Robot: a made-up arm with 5 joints.
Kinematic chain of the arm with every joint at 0, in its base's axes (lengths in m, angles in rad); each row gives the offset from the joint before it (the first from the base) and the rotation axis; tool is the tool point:
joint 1: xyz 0 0 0.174 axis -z
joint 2: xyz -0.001 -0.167 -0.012 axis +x
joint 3: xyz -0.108 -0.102 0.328 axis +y
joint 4: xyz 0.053 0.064 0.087 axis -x
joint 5: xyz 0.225 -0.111 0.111 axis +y
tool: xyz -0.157 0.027 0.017
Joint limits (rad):
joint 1: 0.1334..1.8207
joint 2: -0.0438..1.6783
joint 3: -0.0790..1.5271
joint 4: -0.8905..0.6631
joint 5: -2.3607..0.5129
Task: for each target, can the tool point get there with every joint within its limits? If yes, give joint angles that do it. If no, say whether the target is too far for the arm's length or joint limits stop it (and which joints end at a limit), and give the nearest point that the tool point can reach.
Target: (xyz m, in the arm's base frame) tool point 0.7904 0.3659 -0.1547
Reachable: no: joint limits stop it (at a limit: joint 1, joint 2, joint 4, joint 5) | nearest point 0.1336 -0.2075 0.0478 | short by 0.895 m
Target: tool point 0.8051 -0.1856 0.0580
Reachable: no: joint limits stop it (at a limit: joint 1, joint 2, joint 4, joint 5) | nearest point 0.2117 -0.3538 0.0332 | short by 0.617 m
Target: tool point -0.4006 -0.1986 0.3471
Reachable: yes | joints 1.6557 0.4620 0.2893 -0.2752 -2.1208
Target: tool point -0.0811 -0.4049 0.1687
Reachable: yes | joints 0.3882 1.1276 0.6104 -0.4857 -1.2772
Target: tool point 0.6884 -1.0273 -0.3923
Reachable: no: too far | nearest point 0.1698 -0.6677 -0.0009 | short by 0.743 m
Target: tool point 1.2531 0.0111 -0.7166
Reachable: no: too far | nearest point 0.2094 -0.3570 0.0276 | short by 1.334 m
